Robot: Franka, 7 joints.
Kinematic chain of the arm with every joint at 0, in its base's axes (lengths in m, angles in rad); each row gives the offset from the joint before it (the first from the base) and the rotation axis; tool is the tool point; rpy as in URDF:
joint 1: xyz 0 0 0.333 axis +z
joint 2: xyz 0 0 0 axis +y
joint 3: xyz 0 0 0.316 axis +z
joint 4: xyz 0.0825 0 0 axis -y
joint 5: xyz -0.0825 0 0.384 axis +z
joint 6: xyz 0 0 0 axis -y
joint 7: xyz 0.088 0 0 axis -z
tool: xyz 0 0 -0.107 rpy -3.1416 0 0
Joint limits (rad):
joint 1: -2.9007..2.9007
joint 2: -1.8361..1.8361
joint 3: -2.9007..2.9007
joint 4: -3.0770..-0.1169
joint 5: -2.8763..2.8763
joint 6: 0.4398..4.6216
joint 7: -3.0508..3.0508
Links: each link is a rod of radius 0.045 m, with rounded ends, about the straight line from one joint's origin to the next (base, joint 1, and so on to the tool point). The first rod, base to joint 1, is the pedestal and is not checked.
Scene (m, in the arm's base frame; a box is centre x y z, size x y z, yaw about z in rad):
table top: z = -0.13
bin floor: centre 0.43 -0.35 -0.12 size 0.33 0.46 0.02 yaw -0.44
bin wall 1: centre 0.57 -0.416 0 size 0.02 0.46 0.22 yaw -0.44
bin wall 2: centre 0.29 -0.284 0 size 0.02 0.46 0.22 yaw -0.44
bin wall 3: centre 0.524 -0.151 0 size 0.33 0.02 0.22 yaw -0.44
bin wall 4: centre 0.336 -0.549 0 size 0.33 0.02 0.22 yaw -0.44
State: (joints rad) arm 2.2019 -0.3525 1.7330 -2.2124 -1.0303 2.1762 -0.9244
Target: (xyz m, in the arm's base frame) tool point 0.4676 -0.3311 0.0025
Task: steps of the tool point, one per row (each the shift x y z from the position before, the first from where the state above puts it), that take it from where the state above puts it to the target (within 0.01 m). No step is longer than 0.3 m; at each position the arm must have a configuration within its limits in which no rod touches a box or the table.
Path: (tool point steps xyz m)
1: 0.1896 -0.1392 -0.0360
2: 0.2368 -0.0445 -0.0277
3: 0.2380 0.0627 -0.0167
4: 0.1918 0.1613 -0.0040
5: 0.0161 -0.0060 -0.0872
6: 0.0006 -0.0002 -0.0948
7: -0.0167 0.0062 -0.0988

